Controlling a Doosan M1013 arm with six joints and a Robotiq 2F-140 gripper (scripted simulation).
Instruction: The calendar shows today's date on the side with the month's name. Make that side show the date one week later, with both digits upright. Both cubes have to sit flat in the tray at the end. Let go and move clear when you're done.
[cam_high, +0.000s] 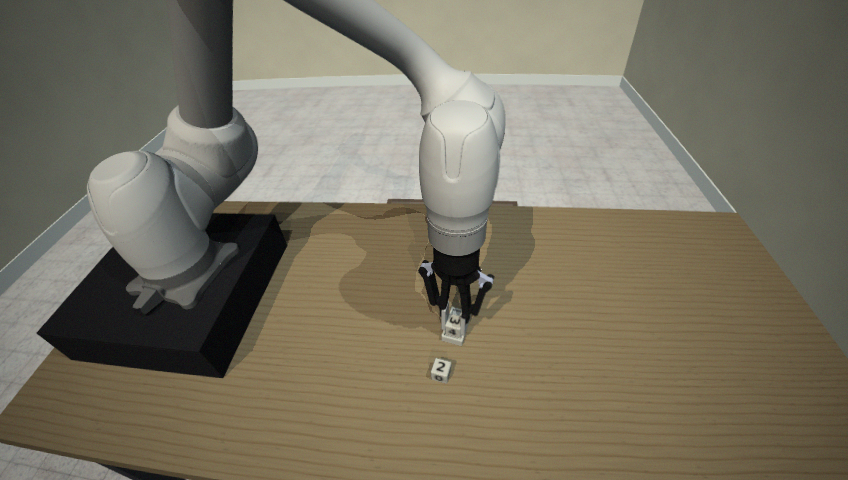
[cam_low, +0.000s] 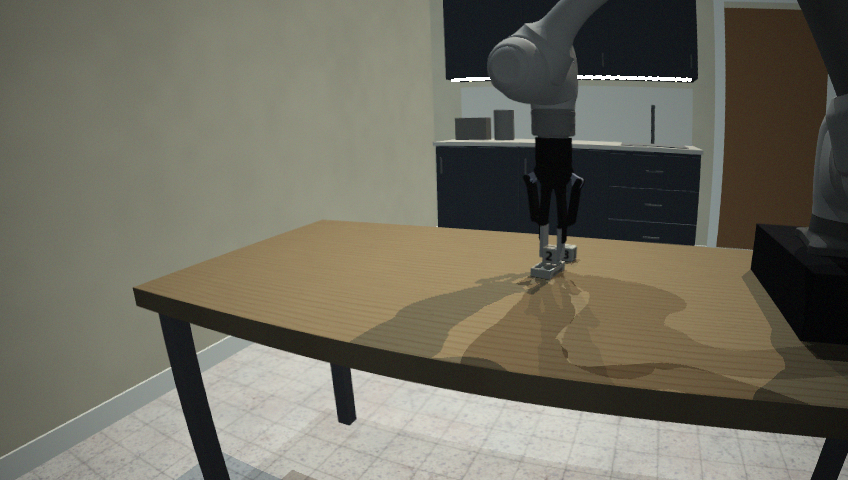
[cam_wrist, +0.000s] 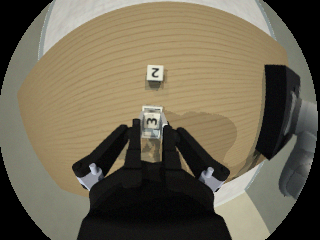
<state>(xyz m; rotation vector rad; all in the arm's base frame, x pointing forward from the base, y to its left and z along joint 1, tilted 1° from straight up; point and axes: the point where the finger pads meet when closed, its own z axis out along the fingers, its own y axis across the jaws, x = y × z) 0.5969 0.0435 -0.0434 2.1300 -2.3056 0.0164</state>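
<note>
The white tray lies 2 cm to the left of my hand and 5 cm below it.
</note>
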